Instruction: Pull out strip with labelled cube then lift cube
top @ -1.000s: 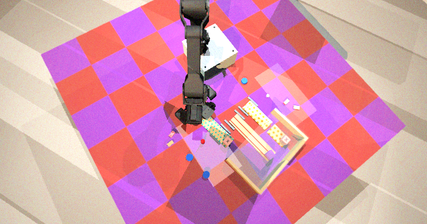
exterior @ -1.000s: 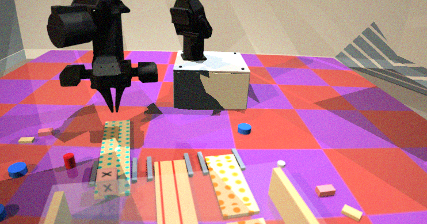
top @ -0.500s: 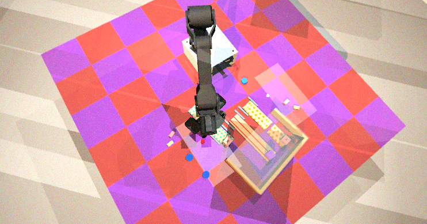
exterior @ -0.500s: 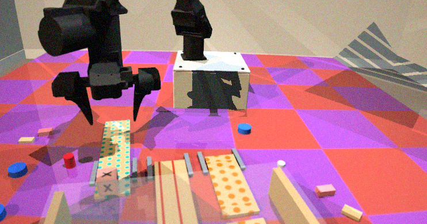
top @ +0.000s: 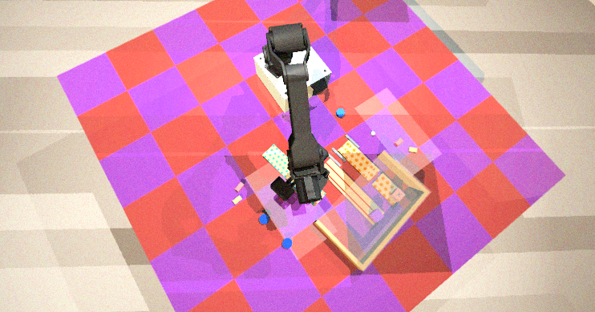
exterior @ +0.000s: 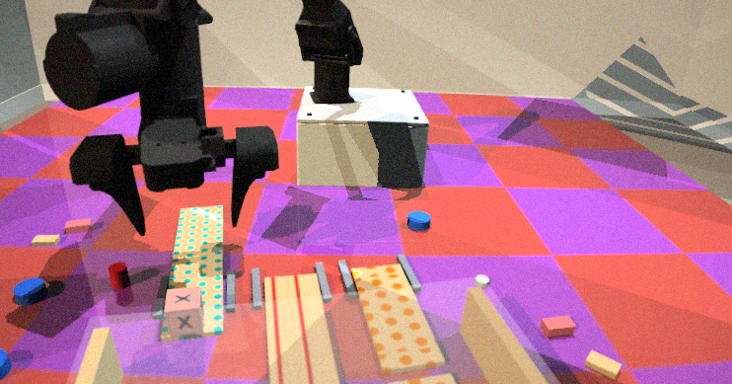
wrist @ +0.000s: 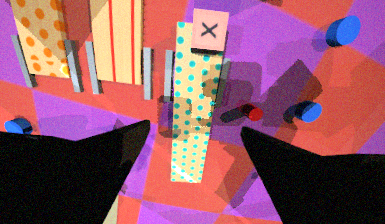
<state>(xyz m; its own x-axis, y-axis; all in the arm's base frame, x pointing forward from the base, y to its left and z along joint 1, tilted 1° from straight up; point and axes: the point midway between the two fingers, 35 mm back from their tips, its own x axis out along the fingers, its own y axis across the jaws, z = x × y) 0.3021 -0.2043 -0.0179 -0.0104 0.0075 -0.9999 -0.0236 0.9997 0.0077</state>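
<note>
The teal-dotted strip lies 5 cm below my gripper tip and 2 cm behind it. Round my gripper tip: red cylinder: 8 cm to the right, 4 cm below, 1 cm ahead.
</note>
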